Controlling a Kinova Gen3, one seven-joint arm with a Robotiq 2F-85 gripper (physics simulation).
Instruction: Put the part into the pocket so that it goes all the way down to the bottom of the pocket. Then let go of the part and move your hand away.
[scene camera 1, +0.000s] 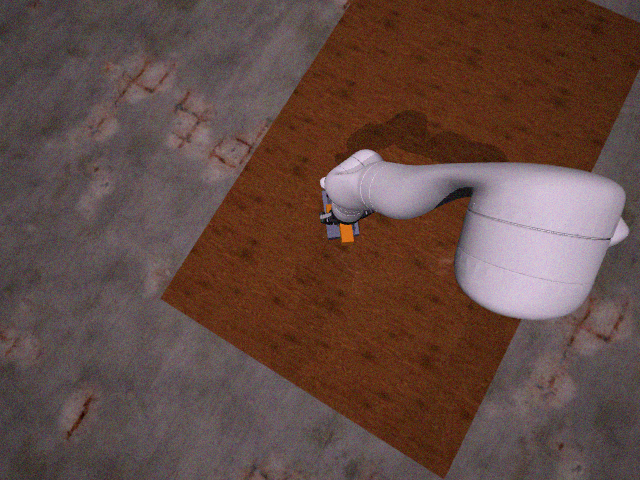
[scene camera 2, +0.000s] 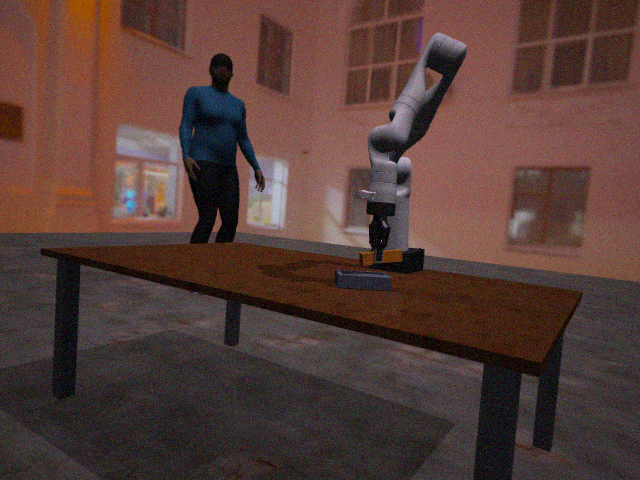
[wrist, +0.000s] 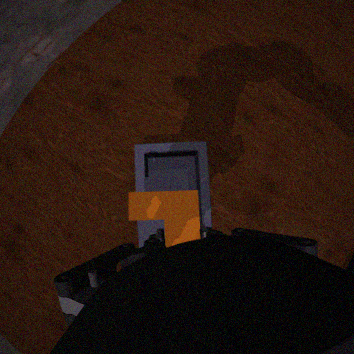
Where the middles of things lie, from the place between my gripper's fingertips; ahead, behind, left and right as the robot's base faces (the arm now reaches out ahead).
Right now the grey-blue pocket block (scene camera 2: 349, 279) is 30 mm ahead of my hand, 20 mm to the right of it and 50 mm below it. Round my hand: orange L-shaped part (wrist: 179, 208) (10 mm to the left, 20 mm above).
